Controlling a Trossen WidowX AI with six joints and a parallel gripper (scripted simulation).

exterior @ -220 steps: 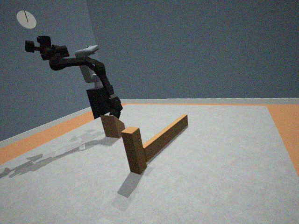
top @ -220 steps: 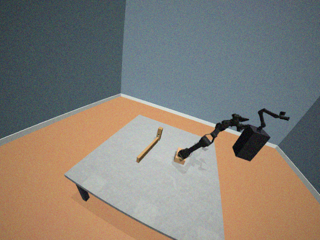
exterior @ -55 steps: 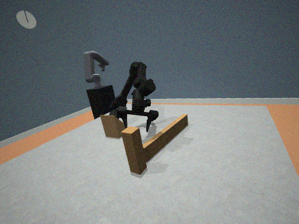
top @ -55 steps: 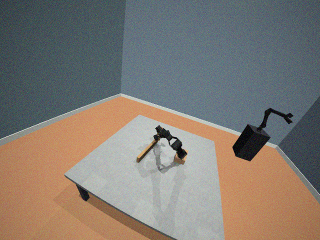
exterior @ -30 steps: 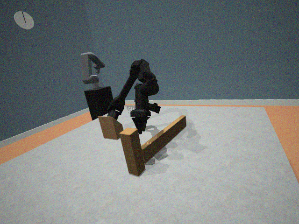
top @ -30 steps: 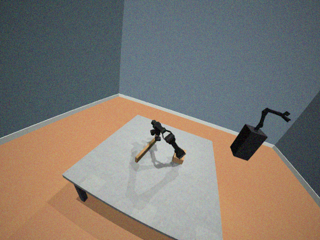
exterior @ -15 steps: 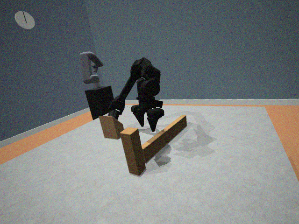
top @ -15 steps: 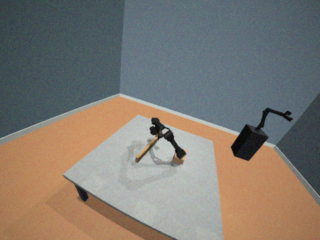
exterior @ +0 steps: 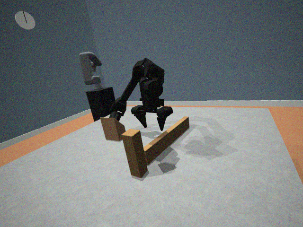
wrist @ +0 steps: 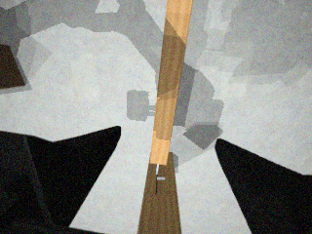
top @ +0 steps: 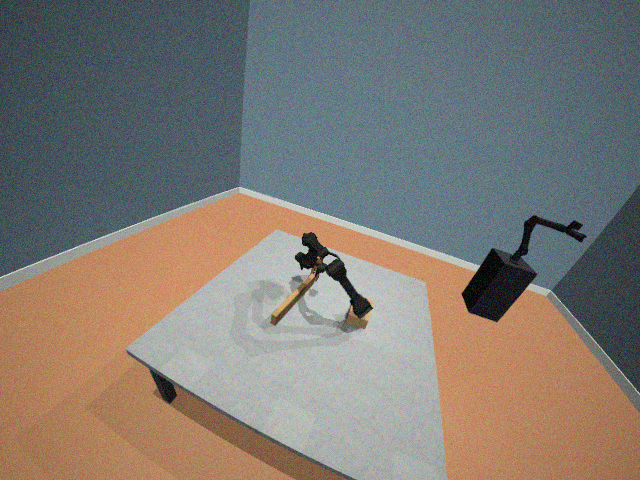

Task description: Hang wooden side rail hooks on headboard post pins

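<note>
The headboard post lies 130 mm to the right of my gripper tip, 50 mm below it and 10 mm behind it.
</note>
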